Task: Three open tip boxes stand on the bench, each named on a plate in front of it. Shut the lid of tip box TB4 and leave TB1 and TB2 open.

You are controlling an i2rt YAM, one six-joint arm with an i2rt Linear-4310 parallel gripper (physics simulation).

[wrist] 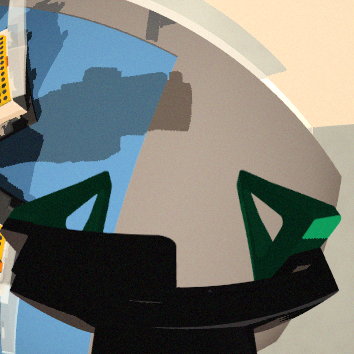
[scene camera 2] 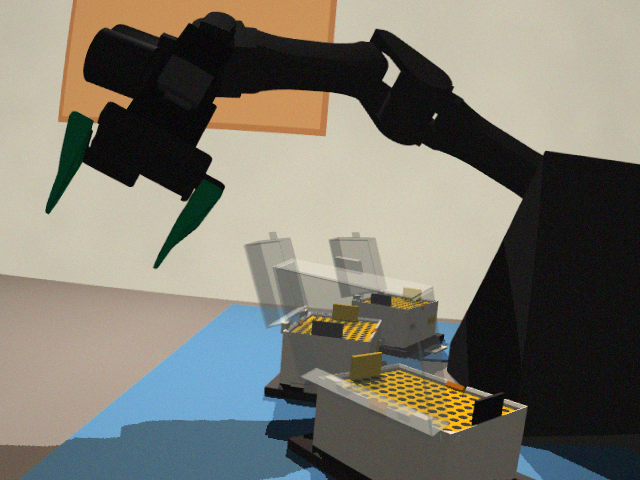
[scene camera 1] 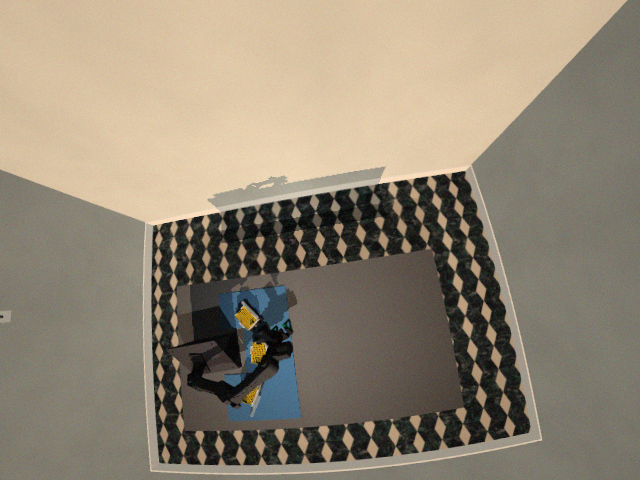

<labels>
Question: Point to a blue mat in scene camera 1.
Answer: At 270, 303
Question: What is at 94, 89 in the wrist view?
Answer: A blue mat.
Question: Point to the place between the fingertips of my gripper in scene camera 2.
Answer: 102, 238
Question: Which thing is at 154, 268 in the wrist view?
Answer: My gripper.
</labels>
